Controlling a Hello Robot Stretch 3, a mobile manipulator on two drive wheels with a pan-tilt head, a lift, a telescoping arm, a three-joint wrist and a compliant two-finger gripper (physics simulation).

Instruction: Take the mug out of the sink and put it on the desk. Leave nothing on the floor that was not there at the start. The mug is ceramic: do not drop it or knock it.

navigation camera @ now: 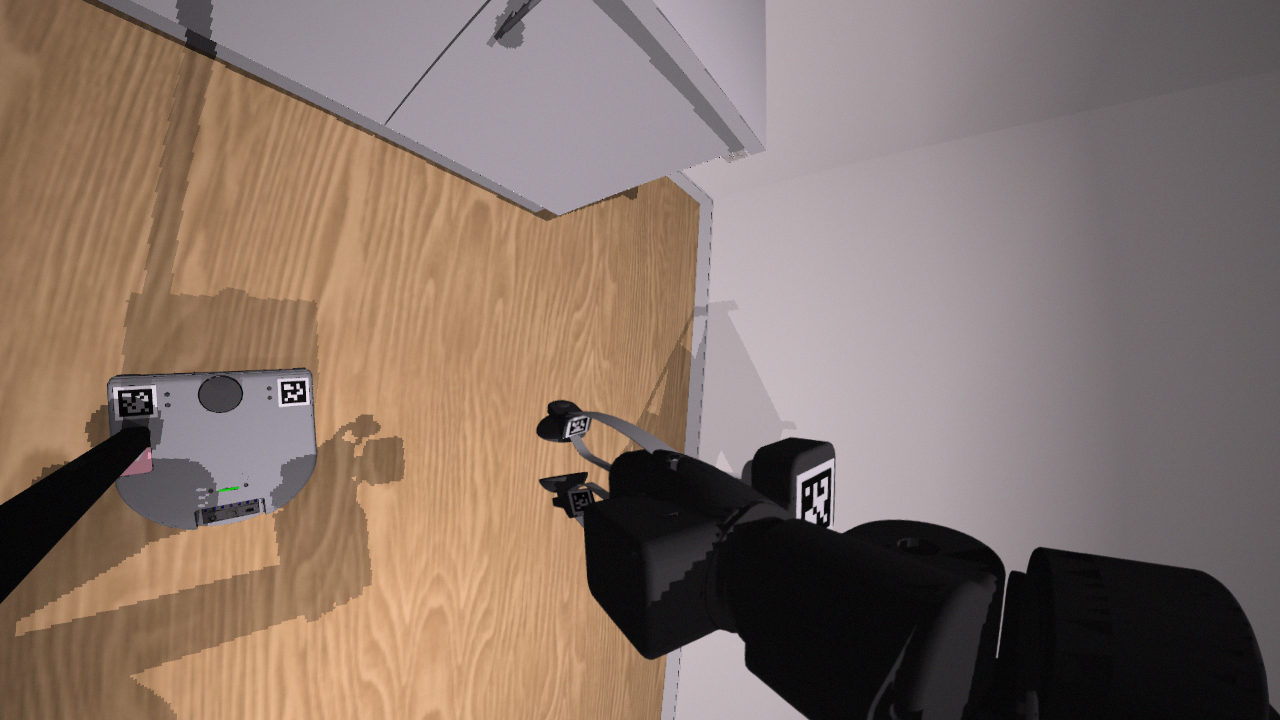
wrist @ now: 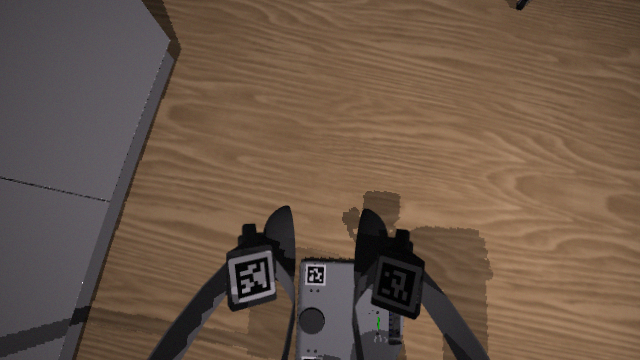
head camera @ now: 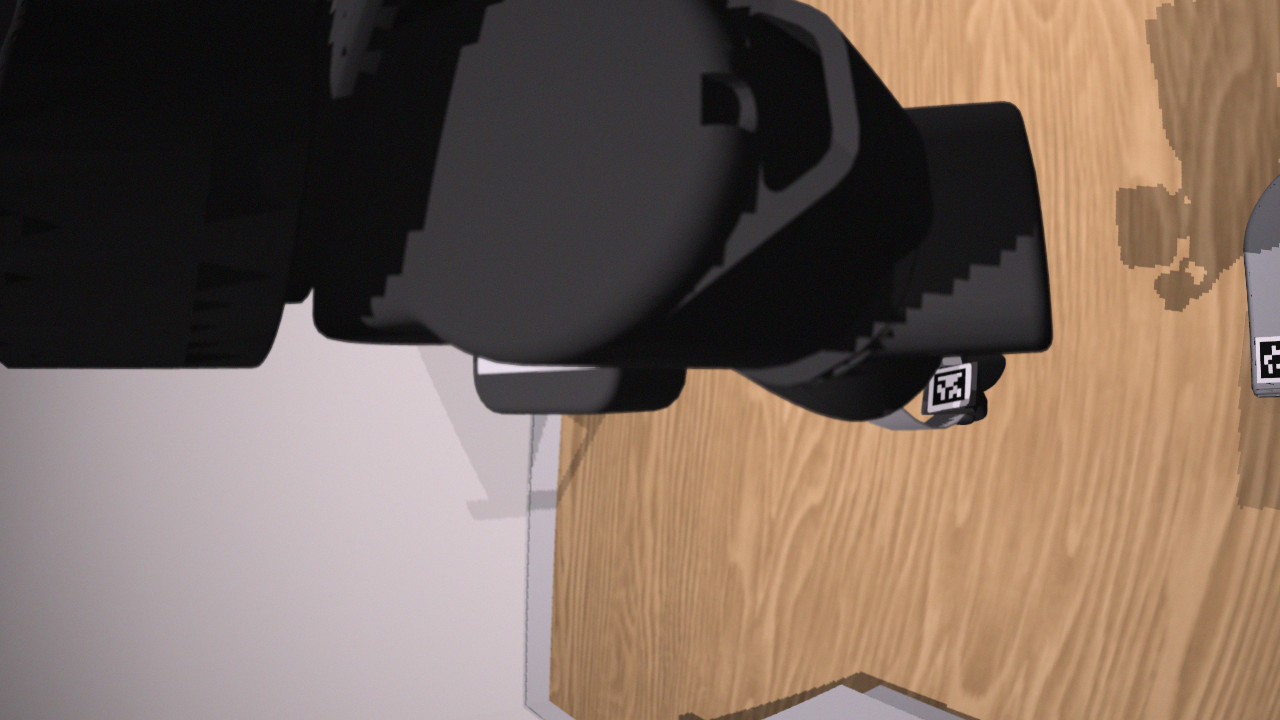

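Where they show: gripper, between the fingertips: (navigation camera: 554,449) (wrist: 325,233); robot's base, origin of its link: (navigation camera: 221,392) (wrist: 314,310).
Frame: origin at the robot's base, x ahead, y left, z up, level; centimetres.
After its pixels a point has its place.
Note:
My gripper (navigation camera: 561,455) @(x -2.1, y -22.2, z 97.1 cm) (wrist: 325,233) @(x -2.1, y -22.2, z 97.1 cm) is open, with nothing between its fingers. It hangs in the air above the wooden floor, between my base and the wall. In the head camera view one finger (head camera: 950,390) @(x 0.9, y -20.1, z 102.6 cm) shows below the dark wrist, which hides the rest of the gripper. The mug, the sink basin and the desk do not show in any view.
A light grey cabinet (head camera: 841,705) @(x 56.4, y -85.3, z 21.9 cm) (navigation camera: 581,107) @(x 61.5, y -59.5, z 61.4 cm) (wrist: 60,110) @(x 63.2, y -50.6, z 45.6 cm) stands at the top of the navigation camera view. My base (head camera: 1263,295) @(x -8.6, y -14.4, z 16.0 cm) (navigation camera: 214,447) @(x -10.1, y 1.7, z 16.0 cm) (wrist: 330,295) @(x -4.7, y -7.3, z 16.0 cm) is on the floor. A pale wall (head camera: 223,537) @(x 35.5, y -205.1, z 99.7 cm) (navigation camera: 984,340) @(x 7.5, y -200.2, z 139.8 cm) is beside the arm. A small dark thing (wrist: 521,4) @(x -80.2, y -121.5, z 3.9 cm) shows at the wrist view's top edge.

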